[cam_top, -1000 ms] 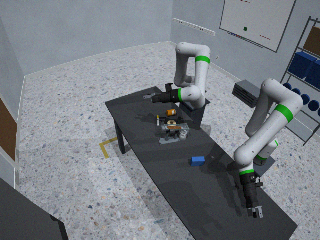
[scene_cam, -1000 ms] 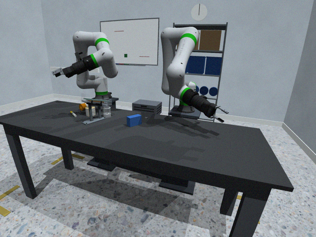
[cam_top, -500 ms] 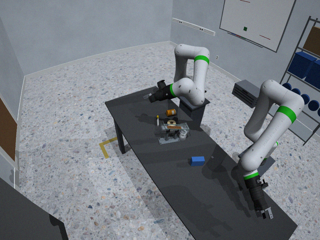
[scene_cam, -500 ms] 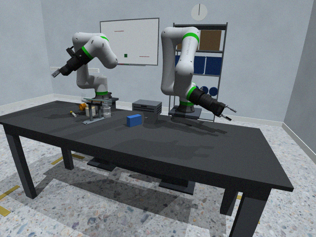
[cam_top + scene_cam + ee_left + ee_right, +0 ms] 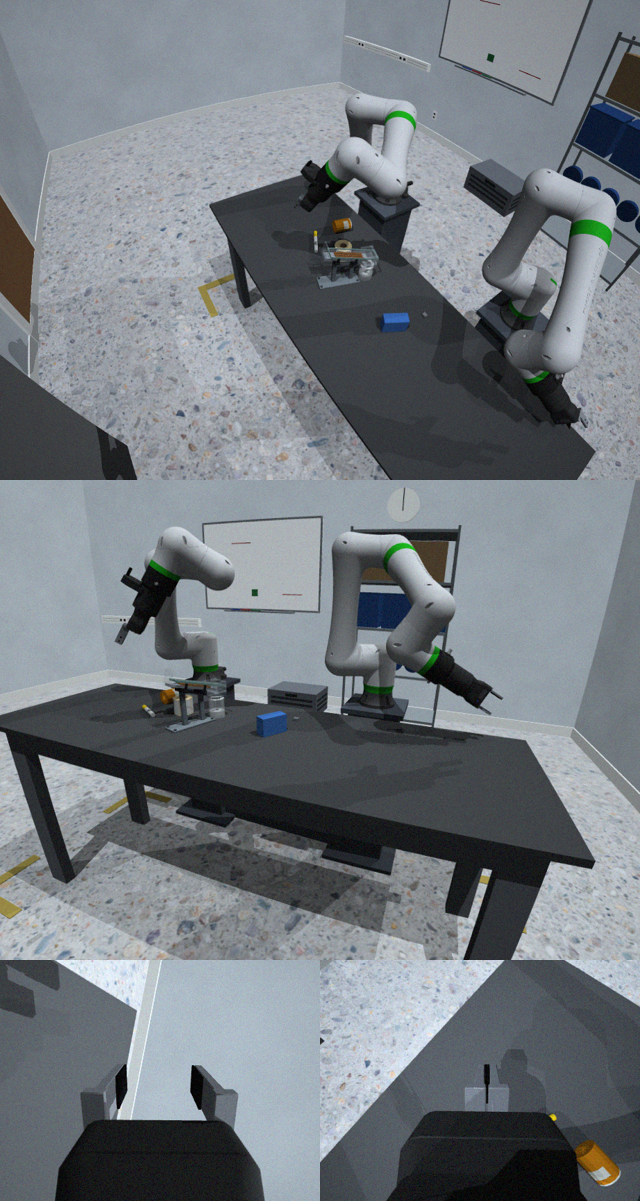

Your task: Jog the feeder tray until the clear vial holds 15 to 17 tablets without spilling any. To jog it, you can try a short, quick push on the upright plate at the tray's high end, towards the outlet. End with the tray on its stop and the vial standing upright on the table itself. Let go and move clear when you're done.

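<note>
Now: right hand 170 mm to the right of the clear feeder tray, 150 mm above it and 100 mm past it. Also, from my right hand: white-yellow marker: 290 mm below, 130 mm behind, 70 mm to the right; then cream roll: 260 mm below, 180 mm behind, 60 mm to the left; then orange bottle: 280 mm behind, 260 mm below, 80 mm to the right.
</note>
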